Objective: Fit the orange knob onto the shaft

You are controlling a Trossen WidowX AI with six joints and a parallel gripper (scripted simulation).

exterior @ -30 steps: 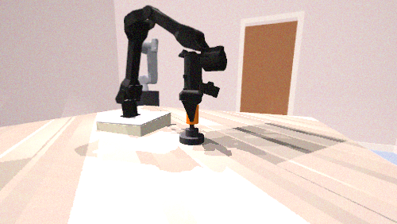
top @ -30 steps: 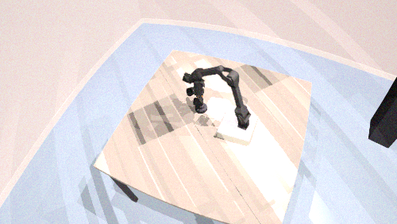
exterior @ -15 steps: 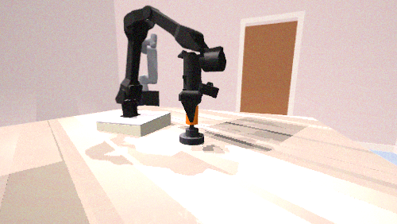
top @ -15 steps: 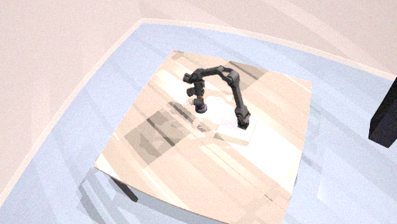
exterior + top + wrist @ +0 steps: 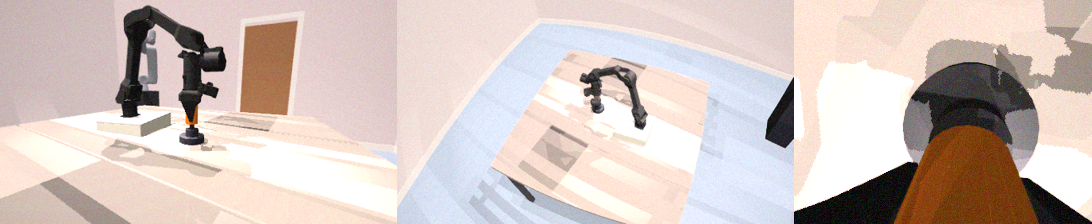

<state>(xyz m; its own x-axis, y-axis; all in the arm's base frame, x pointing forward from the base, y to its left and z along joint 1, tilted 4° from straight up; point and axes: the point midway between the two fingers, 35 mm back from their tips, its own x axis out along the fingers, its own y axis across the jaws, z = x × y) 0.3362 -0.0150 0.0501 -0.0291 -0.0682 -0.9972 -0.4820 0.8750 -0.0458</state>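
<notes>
Now: gripper tip 20 mm below the orange knob. Also, from my gripper tip: pedestal (40 mm below).
</notes>
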